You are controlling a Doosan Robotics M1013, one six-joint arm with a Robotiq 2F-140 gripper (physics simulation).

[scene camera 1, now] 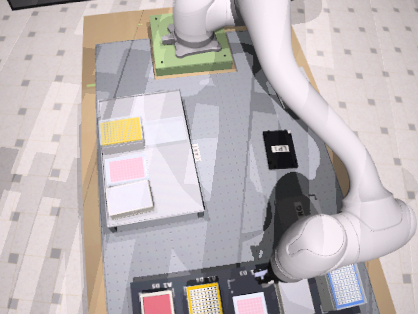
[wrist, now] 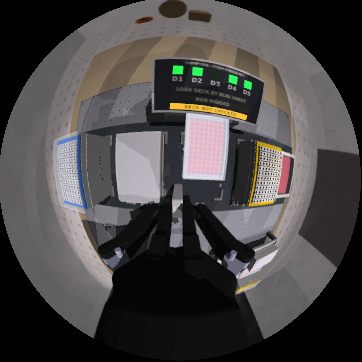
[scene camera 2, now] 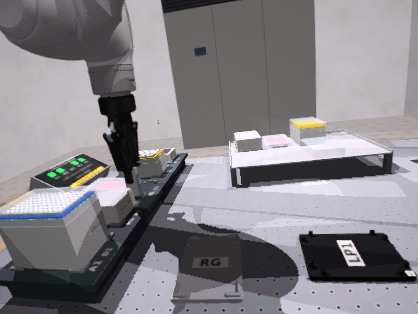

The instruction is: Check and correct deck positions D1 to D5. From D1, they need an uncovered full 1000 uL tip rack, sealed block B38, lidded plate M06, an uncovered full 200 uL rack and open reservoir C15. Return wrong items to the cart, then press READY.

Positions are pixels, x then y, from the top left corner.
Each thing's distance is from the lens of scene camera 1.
black LP1 pad (scene camera 1: 279,146): 122 cm
grey RG pad (scene camera 1: 291,209): 114 cm
cart shelf (scene camera 1: 173,182): 106 cm
The marked spots on the black LP1 pad and the cart shelf are 40 cm apart.
